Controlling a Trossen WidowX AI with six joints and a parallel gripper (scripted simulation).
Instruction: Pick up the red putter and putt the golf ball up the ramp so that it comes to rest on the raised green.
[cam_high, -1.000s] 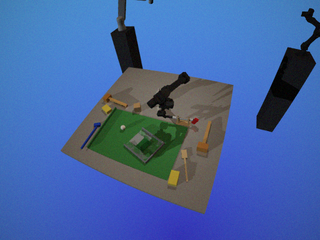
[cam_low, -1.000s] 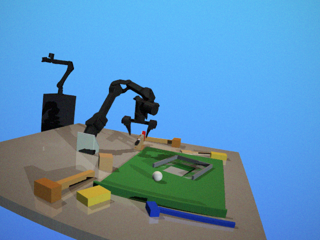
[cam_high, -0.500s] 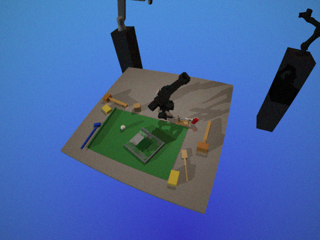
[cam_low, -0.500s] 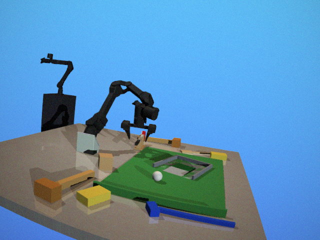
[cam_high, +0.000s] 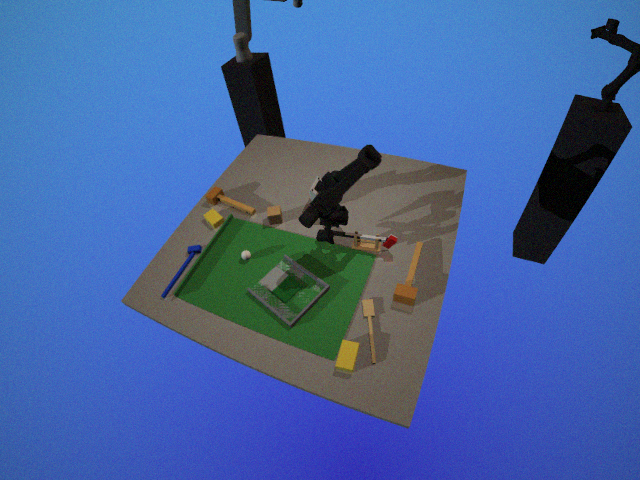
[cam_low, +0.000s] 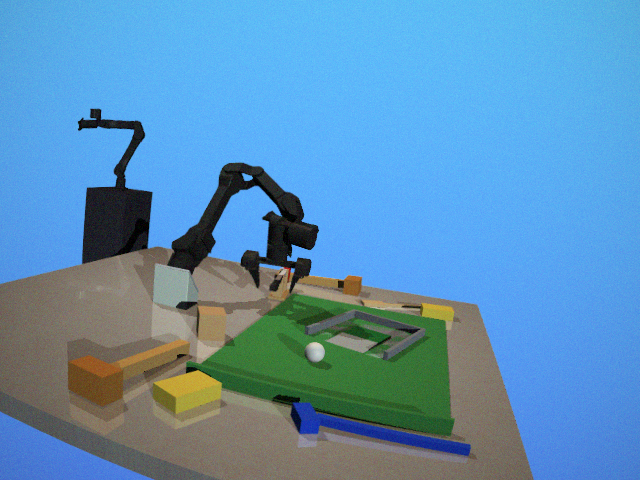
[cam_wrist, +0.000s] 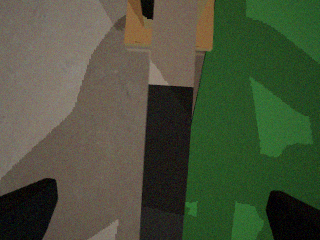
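Right now the tan cube is 5 cm behind my gripper tip, 32 cm to the right of it and 2 cm below it. Also, from my gripper tip: white golf ball (20 cm ahead, 34 cm to the right, 2 cm below); red putter (2 cm behind, 11 cm to the left, 1 cm above); wooden stand (2 cm behind, 13 cm to the left, 1 cm below).
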